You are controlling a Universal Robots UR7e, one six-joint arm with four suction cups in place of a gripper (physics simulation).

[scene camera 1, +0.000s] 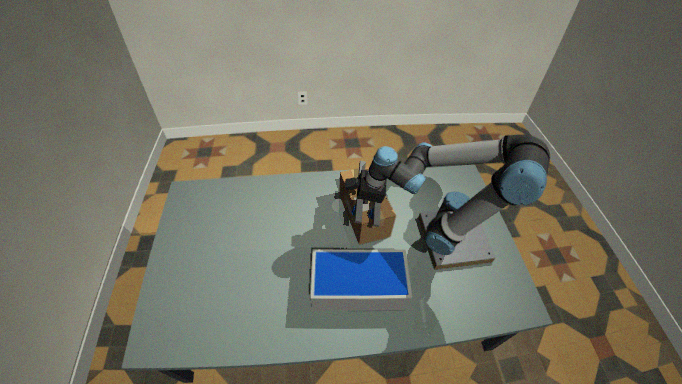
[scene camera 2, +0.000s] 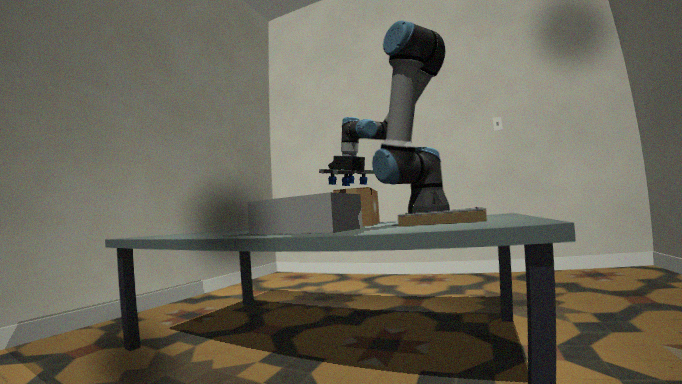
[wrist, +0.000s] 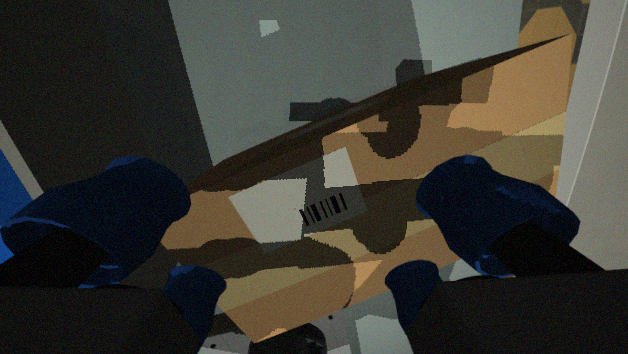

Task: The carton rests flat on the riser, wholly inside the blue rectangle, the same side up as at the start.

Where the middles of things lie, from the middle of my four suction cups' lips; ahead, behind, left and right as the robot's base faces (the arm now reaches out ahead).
I see the brown carton [scene camera 1: 365, 232] 120 mm below my suction cup and 60 mm to the right of it. The rest, counted from my suction cup: grey riser [scene camera 2: 330, 212] 300 mm to the left, 140 mm below.
